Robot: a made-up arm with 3 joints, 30 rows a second.
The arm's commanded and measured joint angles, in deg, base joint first. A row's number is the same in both.
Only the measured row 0 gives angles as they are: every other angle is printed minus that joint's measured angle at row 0.
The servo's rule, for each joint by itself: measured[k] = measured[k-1] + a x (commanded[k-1-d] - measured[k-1]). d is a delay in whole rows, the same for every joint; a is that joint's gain. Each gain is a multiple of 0.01, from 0.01 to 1. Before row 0 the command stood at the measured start. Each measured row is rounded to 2 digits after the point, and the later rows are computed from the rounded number. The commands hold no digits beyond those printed.
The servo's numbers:
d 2
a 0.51 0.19 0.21
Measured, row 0:
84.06, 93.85, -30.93
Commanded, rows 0 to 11:
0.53, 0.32, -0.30
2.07, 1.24, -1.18
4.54, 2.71, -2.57
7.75, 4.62, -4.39
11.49, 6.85, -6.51
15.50, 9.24, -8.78
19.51, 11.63, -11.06
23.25, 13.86, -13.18
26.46, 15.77, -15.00
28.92, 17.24, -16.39
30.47, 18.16, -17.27
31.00, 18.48, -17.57
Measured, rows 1 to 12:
0.00, 0.00, 0.00
0.00, 0.00, 0.00
0.27, 0.06, -0.06
1.19, 0.28, -0.30
2.90, 0.74, -0.78
5.37, 1.48, -1.54
8.49, 2.50, -2.58
12.07, 3.78, -3.88
15.86, 5.27, -5.39
19.63, 6.90, -7.03
23.11, 8.59, -8.70
26.07, 10.23, -10.31

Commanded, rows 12 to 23:
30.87, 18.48, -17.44
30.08, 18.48, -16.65
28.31, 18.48, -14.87
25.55, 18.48, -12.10
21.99, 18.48, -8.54
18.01, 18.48, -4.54
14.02, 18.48, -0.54
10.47, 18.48, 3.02
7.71, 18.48, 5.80
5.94, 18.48, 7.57
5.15, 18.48, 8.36
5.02, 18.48, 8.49
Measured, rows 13 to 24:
28.31, 11.74, -11.77
29.68, 13.02, -12.99
30.29, 14.06, -13.92
30.18, 14.90, -14.49
29.23, 15.58, -14.57
27.35, 16.13, -14.05
24.62, 16.58, -12.89
21.25, 16.94, -11.14
17.56, 17.23, -8.91
13.94, 17.47, -6.40
10.76, 17.66, -3.84
8.30, 17.82, -1.44

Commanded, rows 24 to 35:
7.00, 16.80, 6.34
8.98, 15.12, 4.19
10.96, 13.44, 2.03
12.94, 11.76, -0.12
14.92, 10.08, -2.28
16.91, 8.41, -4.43
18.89, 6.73, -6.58
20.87, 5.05, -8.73
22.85, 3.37, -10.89
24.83, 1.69, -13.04
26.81, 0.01, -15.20
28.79, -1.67, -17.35
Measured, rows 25 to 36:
6.69, 17.95, 0.62
5.84, 18.05, 2.27
6.43, 17.81, 3.12
7.73, 17.30, 3.34
9.38, 16.57, 3.06
11.20, 15.66, 2.39
13.10, 14.60, 1.41
15.04, 13.42, 0.18
17.00, 12.15, -1.24
18.97, 10.80, -2.81
20.95, 9.39, -4.51
22.93, 7.93, -6.30

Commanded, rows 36 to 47:
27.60, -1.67, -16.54
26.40, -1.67, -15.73
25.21, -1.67, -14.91
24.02, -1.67, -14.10
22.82, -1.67, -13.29
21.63, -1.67, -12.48
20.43, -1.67, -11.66
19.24, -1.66, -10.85
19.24, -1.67, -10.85
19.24, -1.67, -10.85
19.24, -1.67, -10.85
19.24, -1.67, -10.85
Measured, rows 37 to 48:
24.91, 6.43, -8.17
26.89, 4.89, -10.10
27.25, 3.64, -11.45
26.82, 2.63, -12.35
26.00, 1.81, -12.89
24.99, 1.15, -13.14
23.88, 0.61, -13.17
22.73, 0.18, -13.03
21.56, -0.17, -12.74
20.38, -0.45, -12.34
19.80, -0.68, -12.03
19.51, -0.87, -11.78

